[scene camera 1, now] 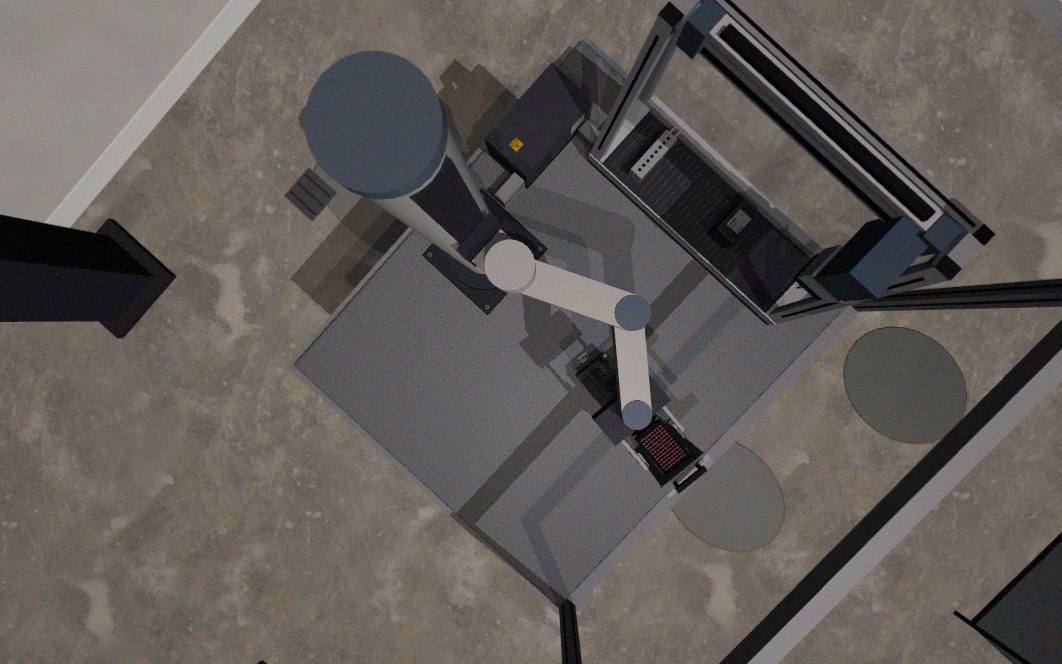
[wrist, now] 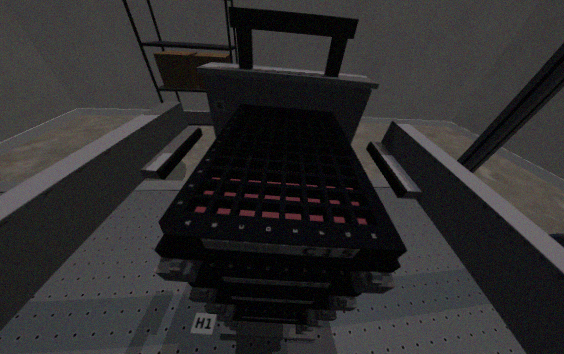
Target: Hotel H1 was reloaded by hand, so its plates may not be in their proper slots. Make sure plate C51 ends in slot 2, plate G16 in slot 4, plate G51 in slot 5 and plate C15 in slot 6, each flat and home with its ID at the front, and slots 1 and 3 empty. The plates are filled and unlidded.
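Frame: origin at the arm's base, x ahead, y left, z up, level; millimetres.
Where they show: gripper, fingertip midpoint: [scene camera 1: 667, 452] [wrist: 286, 126].
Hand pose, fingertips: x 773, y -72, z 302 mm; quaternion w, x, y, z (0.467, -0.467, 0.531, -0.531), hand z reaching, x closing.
Things, the pixels of their top centre, and the offset from my fingertips. "pt": a spot on its surface instead.
- Plate C15, top centre: [wrist: 285, 143] [scene camera 1: 663, 448] 13 mm back, 2 mm left, 5 mm down
- H1 label, surface spot: [wrist: 203, 323] pt 57 mm back, 107 mm left, 289 mm down
- dark box with a yellow sticker, surface spot: [scene camera 1: 540, 125] pt 877 mm back, 463 mm left, 174 mm down
- framed enclosure, surface spot: [scene camera 1: 679, 248] pt 303 mm back, 513 mm left, 289 mm down
Plate C15 [scene camera 1: 662, 447] [wrist: 285, 200], black with red-filled wells, lies flat at the top of hotel H1 [scene camera 1: 689, 476] [wrist: 290, 92]. Its ID strip faces the wrist camera, and its front corners are over the uppermost visible ledges. Below it, front strips of lower plates [wrist: 275, 283] show in the wrist view; their IDs are unreadable and their bodies are mostly hidden. My gripper [scene camera 1: 655, 437] [wrist: 286, 126] is open, with one finger on each side of C15 and a gap between each pad and the plate. Exact slot numbers cannot be read.
The H1 label [wrist: 203, 323] is on the perforated deck in front of the hotel. A dark box with a yellow sticker [scene camera 1: 540, 125] stands near the arm base. A framed enclosure [scene camera 1: 679, 248] stands along another deck edge. A shelf unit [wrist: 187, 45] stands in the background.
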